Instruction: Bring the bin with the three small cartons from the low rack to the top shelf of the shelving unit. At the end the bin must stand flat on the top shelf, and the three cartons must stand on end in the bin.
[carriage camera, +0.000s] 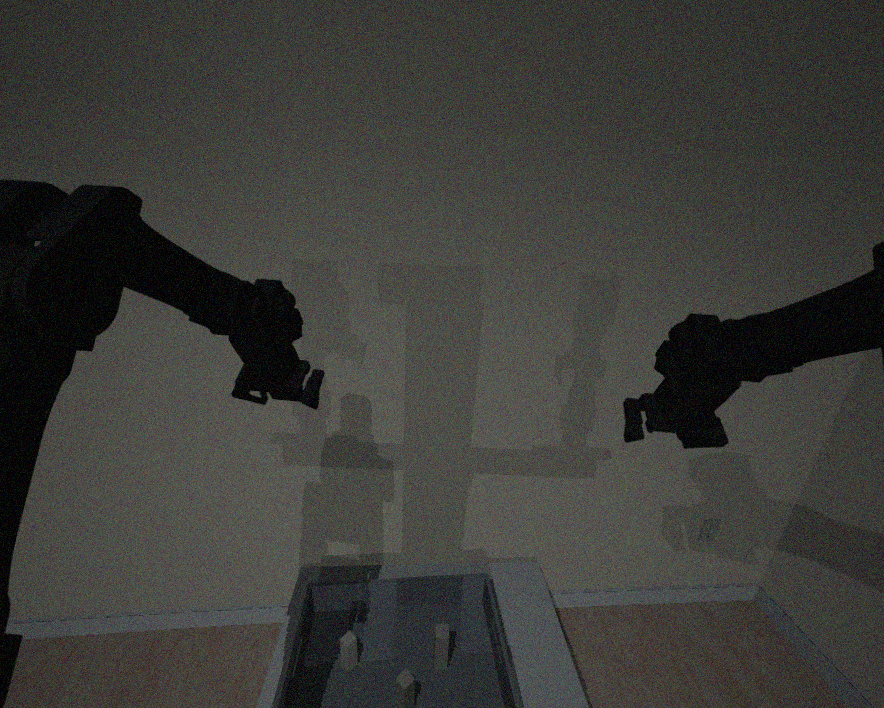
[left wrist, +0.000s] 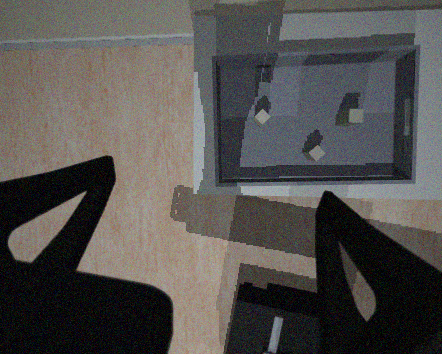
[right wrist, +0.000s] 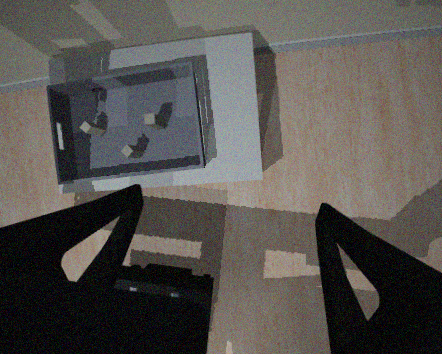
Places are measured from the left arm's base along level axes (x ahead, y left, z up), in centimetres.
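Where they show: left gripper, fingertip midpoint: (carriage camera: 291, 404) (left wrist: 215, 184); right gripper, fingertip midpoint: (carriage camera: 654, 442) (right wrist: 228, 203).
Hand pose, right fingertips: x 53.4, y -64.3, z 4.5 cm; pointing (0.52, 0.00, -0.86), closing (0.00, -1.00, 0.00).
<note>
After its pixels a point has its place.
The grey bin (carriage camera: 504, 649) @[x 68.2, y -47.2, z -76.2 cm] (left wrist: 404, 75) @[x 85.2, y -43.0, z -82.1 cm] (right wrist: 64, 107) @[x 73.4, y 13.4, z -84.3 cm] stands flat on the low white rack (carriage camera: 527, 634) @[x 81.7, y -56.6, z -88.2 cm] (left wrist: 430, 100) @[x 80.5, y -55.4, z -88.2 cm] (right wrist: 232, 110) @[x 77.8, y -58.8, z -88.2 cm]. Three small pale cartons stand on end in it: a left carton (carriage camera: 349, 652) @[x 63.2, y -3.4, z -78.8 cm] (left wrist: 262, 116) @[x 65.0, y -2.5, z -76.0 cm] (right wrist: 86, 127) @[x 64.7, y -3.1, z -76.0 cm], a right carton (carriage camera: 442, 647) @[x 67.6, y -29.6, z -78.3 cm] (left wrist: 356, 115) @[x 69.7, y -29.2, z -74.3 cm] (right wrist: 150, 118) @[x 69.7, y -29.5, z -74.3 cm] and a near carton (carriage camera: 405, 685) @[x 55.5, y -21.0, z -75.6 cm] (left wrist: 316, 152) @[x 57.1, y -20.5, z -75.6 cm] (right wrist: 128, 150) @[x 57.2, y -21.3, z -75.6 cm]. My left gripper (carriage camera: 289, 404) @[x 52.8, y 1.4, z 5.5 cm] (left wrist: 215, 184) @[x 52.8, y 1.4, z 5.5 cm] is open and empty, above and apart from the bin. My right gripper (carriage camera: 664, 442) @[x 53.4, y -64.3, z 4.5 cm] (right wrist: 228, 203) @[x 53.4, y -64.3, z 4.5 cm] is open and empty, apart from the bin. The shelving unit does not show.
A plain wall (carriage camera: 442, 147) @[x 106.5, y -19.1, z 55.9 cm] rises behind the rack. Wooden floor (carriage camera: 656, 649) @[x 104.6, y -112.9, z -118.7 cm] (left wrist: 100, 110) @[x 59.6, y 69.7, z -118.7 cm] (right wrist: 350, 115) @[x 86.7, y -118.7, z -118.8 cm] lies beside the rack. The dark base (left wrist: 250, 320) @[x -7.4, y -12.8, z -88.8 cm] (right wrist: 195, 300) @[x -5.7, y -50.3, z -88.9 cm] of the robot shows low in both wrist views. Shadows of the arms fall on wall and floor.
</note>
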